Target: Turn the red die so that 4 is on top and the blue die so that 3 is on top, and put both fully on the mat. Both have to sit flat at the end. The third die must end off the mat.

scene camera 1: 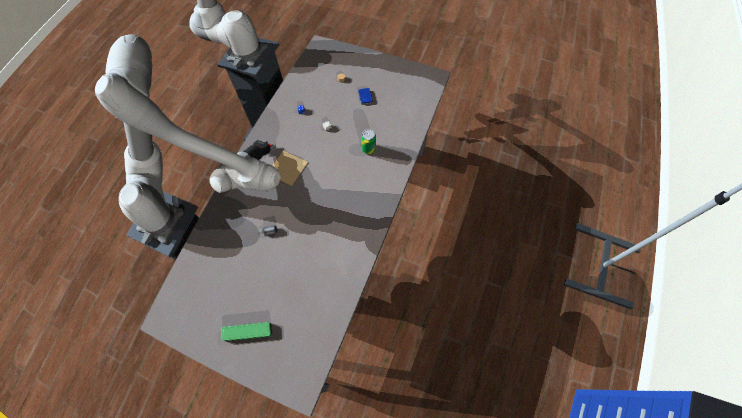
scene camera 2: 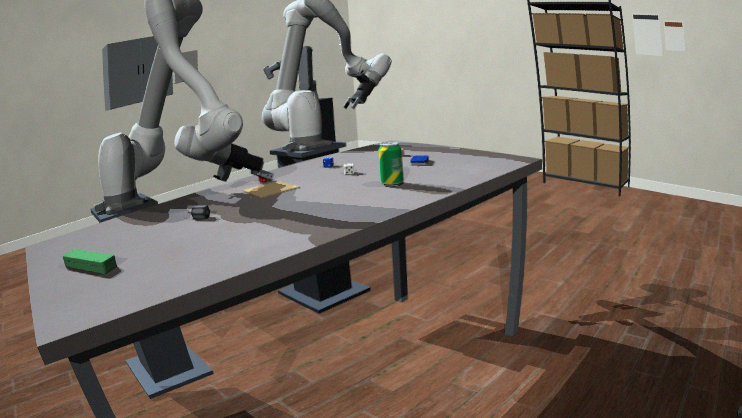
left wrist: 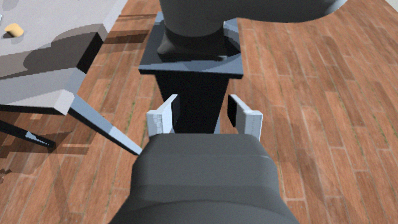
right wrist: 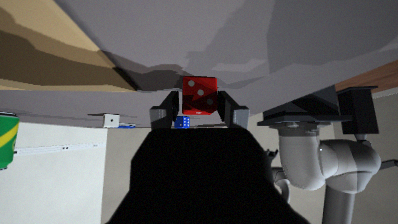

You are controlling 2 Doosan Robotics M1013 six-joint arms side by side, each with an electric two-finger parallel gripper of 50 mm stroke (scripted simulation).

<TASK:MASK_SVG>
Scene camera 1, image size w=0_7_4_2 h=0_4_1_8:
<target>green block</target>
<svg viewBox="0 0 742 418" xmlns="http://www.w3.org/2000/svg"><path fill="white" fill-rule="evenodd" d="M272 325L269 322L222 327L222 340L234 341L271 337Z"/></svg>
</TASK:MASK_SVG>
